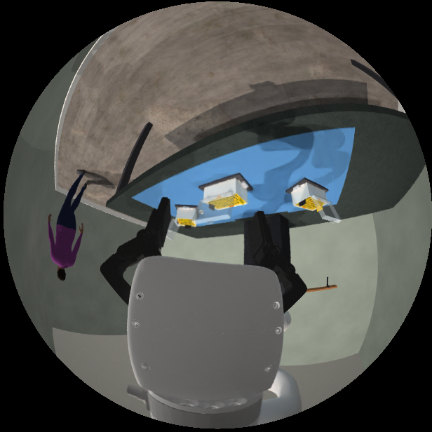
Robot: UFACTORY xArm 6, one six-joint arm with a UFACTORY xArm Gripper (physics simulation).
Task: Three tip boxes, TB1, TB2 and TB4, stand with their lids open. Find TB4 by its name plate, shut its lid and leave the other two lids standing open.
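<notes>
Three white tip boxes with yellow tip racks stand on the blue mat (270, 187): a left one (186, 216), a middle one (225, 194) and a right one (308, 195). A clear lid (330, 215) stands open at the right box. Another clear panel (216, 219) shows below the middle box, and a faint clear lid (171, 231) shows beside the left box, partly behind a finger. No name plate can be read, so I cannot tell which box is TB4. My gripper (211, 213) is open and empty, its fingers spread in front of the left and middle boxes.
The mat lies on a dark table (380, 145). A dark block (281, 235) shows behind my right finger. A person in a purple top (66, 242) shows at the far left. Dark table legs (135, 157) show over the brown floor (215, 55). An orange bar (322, 288) shows at the lower right.
</notes>
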